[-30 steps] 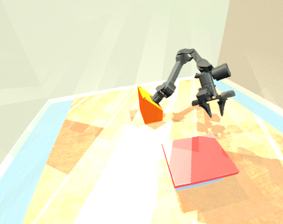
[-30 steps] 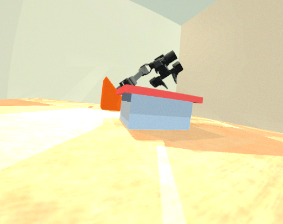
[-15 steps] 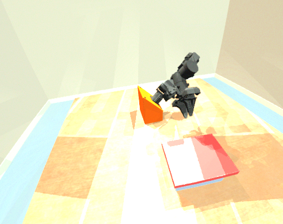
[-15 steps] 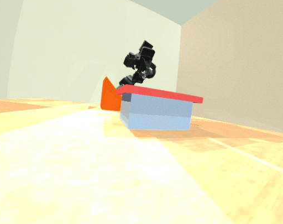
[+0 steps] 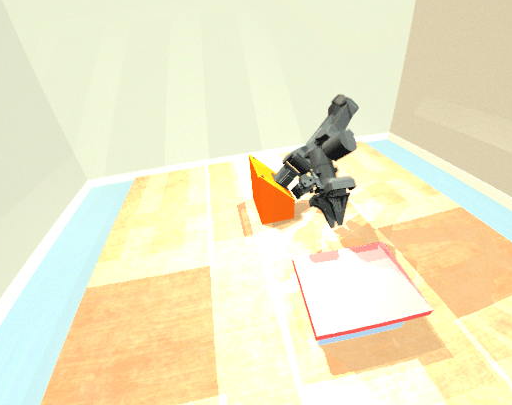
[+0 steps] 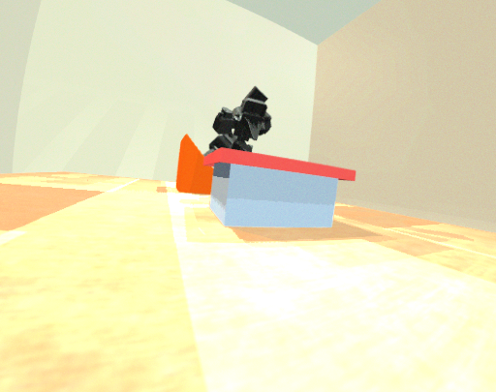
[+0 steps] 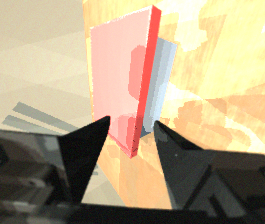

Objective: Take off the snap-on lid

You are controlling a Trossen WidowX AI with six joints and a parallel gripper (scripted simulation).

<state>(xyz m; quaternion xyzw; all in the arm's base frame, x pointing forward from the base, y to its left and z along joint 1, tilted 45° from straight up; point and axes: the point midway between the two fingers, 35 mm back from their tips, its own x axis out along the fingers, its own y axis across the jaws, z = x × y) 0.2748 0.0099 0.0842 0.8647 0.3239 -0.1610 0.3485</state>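
Now: the red lid 13 cm ahead of my gripper tip, 1 cm to the right of it and 5 cm below it. Also, from my gripper tip: light blue storage box (13 cm ahead, 1 cm to the right, 10 cm below).
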